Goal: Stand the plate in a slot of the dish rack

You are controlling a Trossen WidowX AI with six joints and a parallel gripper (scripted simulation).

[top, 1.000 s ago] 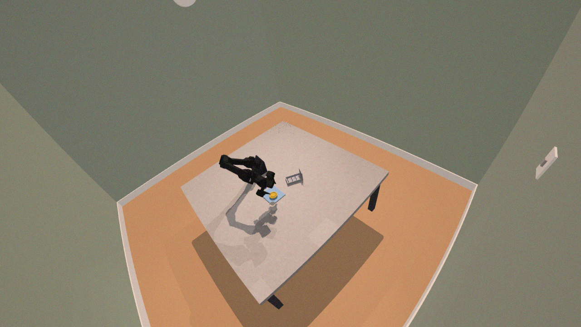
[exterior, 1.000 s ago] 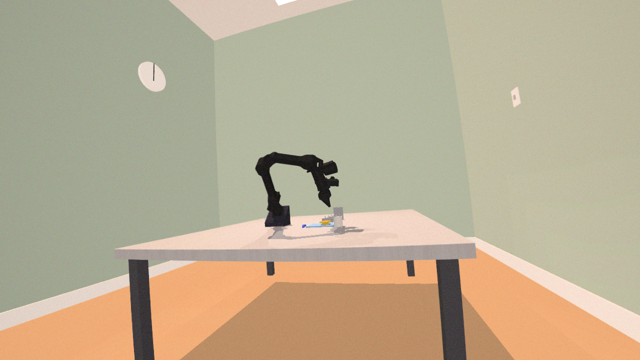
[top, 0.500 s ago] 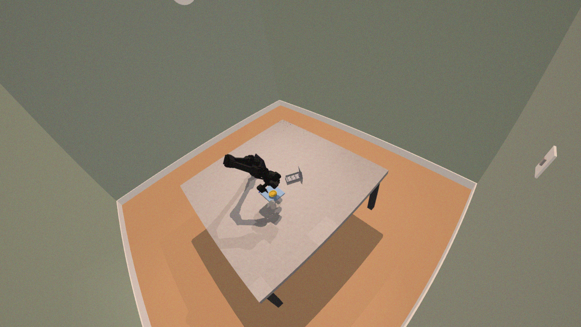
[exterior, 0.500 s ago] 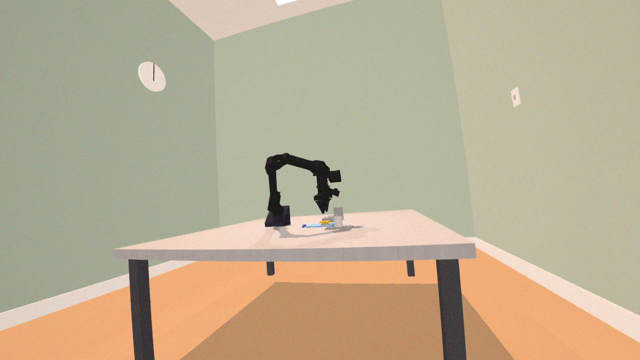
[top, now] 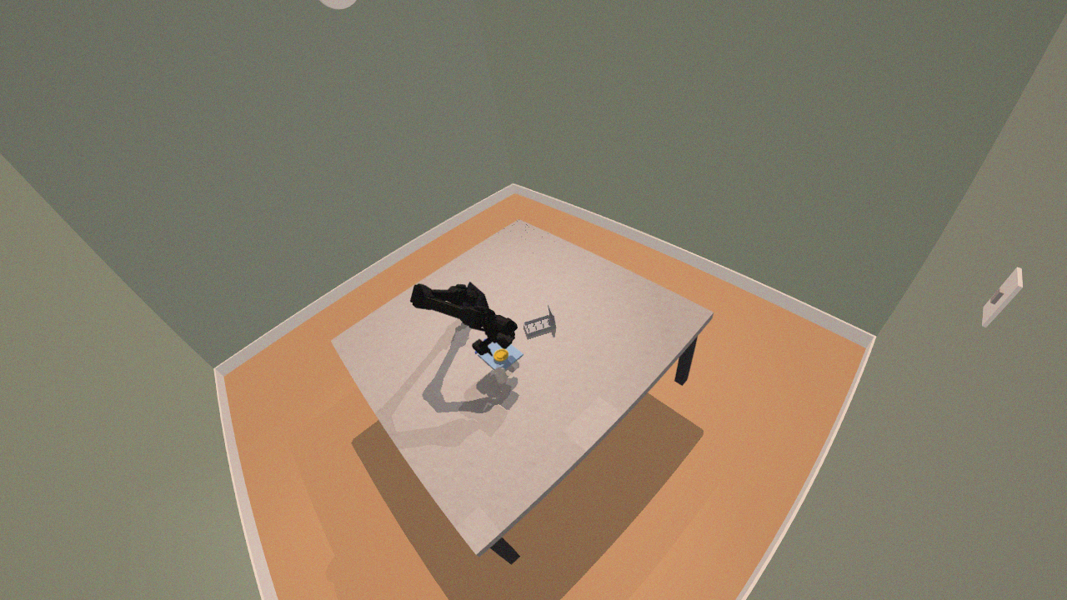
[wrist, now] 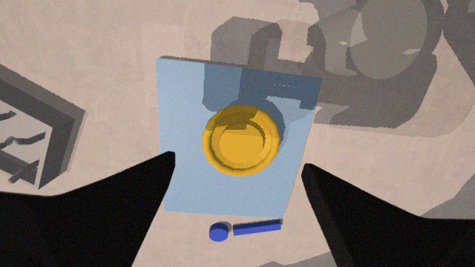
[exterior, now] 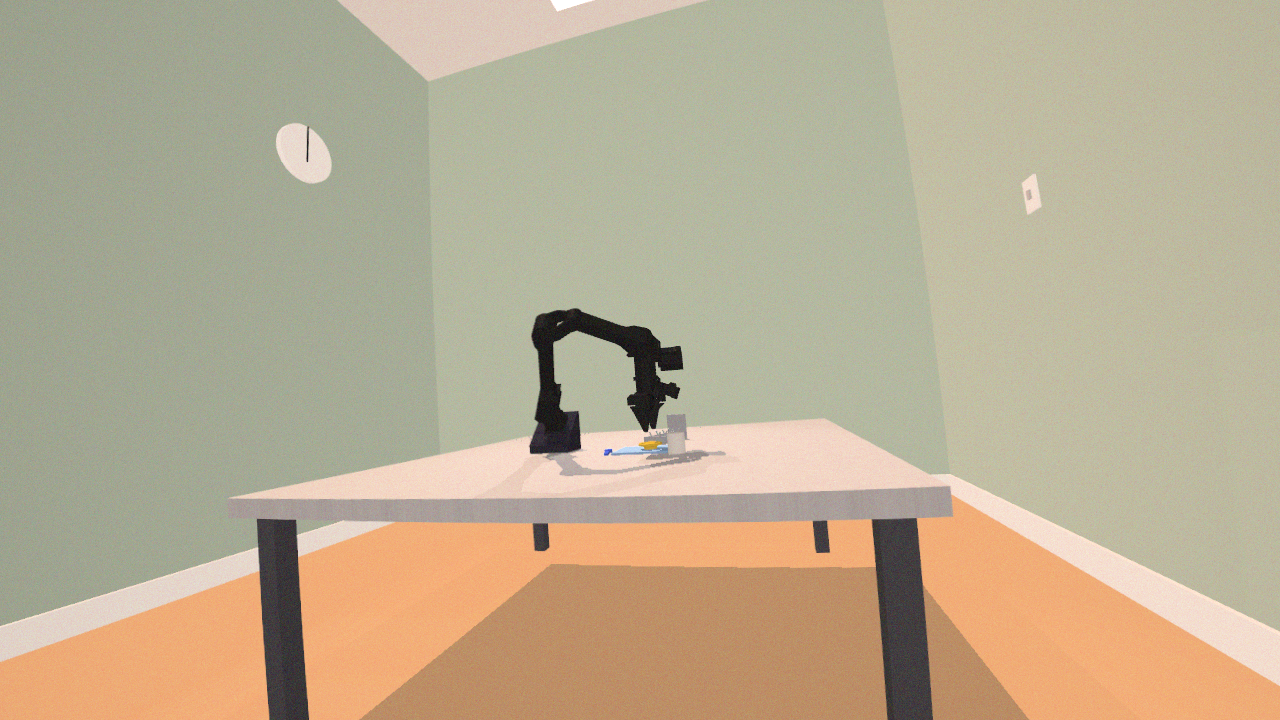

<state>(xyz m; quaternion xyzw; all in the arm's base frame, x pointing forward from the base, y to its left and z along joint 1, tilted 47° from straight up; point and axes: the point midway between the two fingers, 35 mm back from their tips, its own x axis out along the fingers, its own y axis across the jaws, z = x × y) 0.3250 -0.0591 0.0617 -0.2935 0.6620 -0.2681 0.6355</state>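
Now: the yellow plate 40 mm below my gripper tip. The rest, counted from my gripper tip: grey dish rack 20 mm behind, 220 mm to the left, 30 mm below; mat 20 mm behind, 50 mm below; white cup 90 mm ahead, 60 mm to the right, 30 mm below.
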